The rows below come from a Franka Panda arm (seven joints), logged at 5 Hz.
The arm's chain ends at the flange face. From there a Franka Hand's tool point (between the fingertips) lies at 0.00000 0.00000 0.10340 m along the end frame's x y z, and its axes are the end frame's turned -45 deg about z.
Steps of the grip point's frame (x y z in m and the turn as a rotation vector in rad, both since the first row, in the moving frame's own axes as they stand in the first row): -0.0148, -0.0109, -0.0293, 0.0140, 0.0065, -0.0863; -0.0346, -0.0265, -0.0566, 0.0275, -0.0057, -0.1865; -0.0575, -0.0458, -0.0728, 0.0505, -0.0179, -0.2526; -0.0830, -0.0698, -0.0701, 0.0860, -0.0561, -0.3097; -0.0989, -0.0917, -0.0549, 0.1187, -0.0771, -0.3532; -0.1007, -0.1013, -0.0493, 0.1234, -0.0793, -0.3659
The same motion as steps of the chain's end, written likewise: -0.0176, 0.0042, -0.0293, 0.0145, -0.0053, -0.0863; -0.0406, 0.0071, -0.0566, 0.0154, -0.0235, -0.1865; -0.0678, 0.0100, -0.0727, 0.0231, -0.0484, -0.2526; -0.0975, 0.0099, -0.0696, 0.0211, -0.1005, -0.3097; -0.1203, 0.0056, -0.0539, 0.0294, -0.1385, -0.3532; -0.1278, 0.0000, -0.0482, 0.0312, -0.1433, -0.3659
